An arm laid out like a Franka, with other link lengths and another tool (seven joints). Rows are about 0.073 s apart.
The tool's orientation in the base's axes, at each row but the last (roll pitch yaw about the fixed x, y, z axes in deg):
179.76 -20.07 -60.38
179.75 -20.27 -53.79
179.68 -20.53 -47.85
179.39 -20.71 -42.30
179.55 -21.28 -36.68
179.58 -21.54 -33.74
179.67 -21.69 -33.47
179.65 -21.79 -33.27
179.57 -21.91 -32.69
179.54 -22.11 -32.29
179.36 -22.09 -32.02
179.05 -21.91 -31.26
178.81 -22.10 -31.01
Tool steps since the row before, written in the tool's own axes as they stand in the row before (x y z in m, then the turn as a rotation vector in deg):
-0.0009 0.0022 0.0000 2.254 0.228 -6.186
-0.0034 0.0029 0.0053 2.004 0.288 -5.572
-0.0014 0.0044 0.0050 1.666 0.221 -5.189
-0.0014 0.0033 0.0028 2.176 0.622 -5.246
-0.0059 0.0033 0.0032 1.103 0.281 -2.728
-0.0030 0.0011 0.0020 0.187 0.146 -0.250
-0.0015 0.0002 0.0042 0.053 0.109 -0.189
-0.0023 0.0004 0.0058 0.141 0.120 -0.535
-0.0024 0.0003 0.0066 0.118 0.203 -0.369
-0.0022 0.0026 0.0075 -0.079 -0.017 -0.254
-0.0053 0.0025 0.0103 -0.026 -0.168 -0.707
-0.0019 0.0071 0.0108 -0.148 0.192 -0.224
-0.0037 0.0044 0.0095 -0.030 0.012 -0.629
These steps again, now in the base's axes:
-0.0023 -0.0003 -0.0003 -0.179 -0.095 6.585
-0.0032 -0.0006 -0.0061 -0.243 -0.115 5.922
-0.0030 -0.0033 -0.0052 -0.317 0.064 5.445
-0.0025 -0.0022 -0.0031 -0.249 -0.538 5.682
-0.0055 -0.0001 -0.0051 -0.125 -0.230 2.944
-0.0023 0.0002 -0.0030 -0.012 -0.165 0.302
0.0000 -0.0003 -0.0045 -0.077 -0.079 0.196
-0.0002 -0.0004 -0.0062 -0.121 -0.060 0.550
0.0000 -0.0004 -0.0070 -0.132 -0.153 0.388
-0.0008 -0.0027 -0.0078 -0.132 0.106 0.205
-0.0023 -0.0017 -0.0115 -0.152 0.302 0.644
-0.0019 -0.0074 -0.0106 -0.288 -0.046 0.156
-0.0023 -0.0040 -0.0101 -0.226 0.137 0.572

